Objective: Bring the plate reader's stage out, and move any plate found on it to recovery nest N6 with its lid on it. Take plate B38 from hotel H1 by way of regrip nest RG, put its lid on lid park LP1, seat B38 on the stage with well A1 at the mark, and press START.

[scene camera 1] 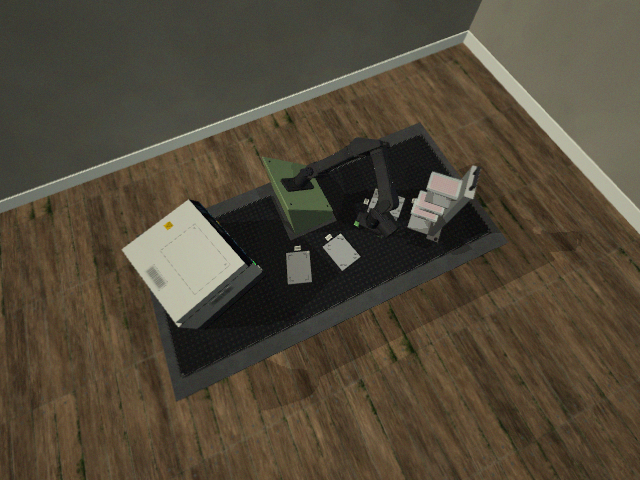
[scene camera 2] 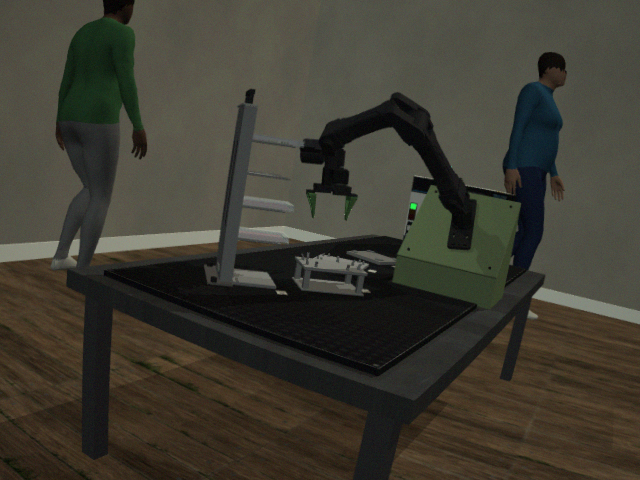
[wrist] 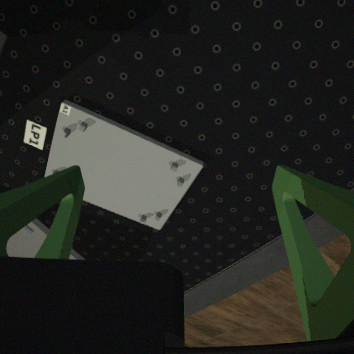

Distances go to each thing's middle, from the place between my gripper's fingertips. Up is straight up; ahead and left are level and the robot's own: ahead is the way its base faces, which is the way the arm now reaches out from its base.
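LP1 pad (scene camera 1: 343,254): 130 mm to the right of my hand, 30 mm behind it and 140 mm below it. N6 nest (scene camera 1: 298,263): 360 mm to the right of my hand, 80 mm behind it and 140 mm below it.
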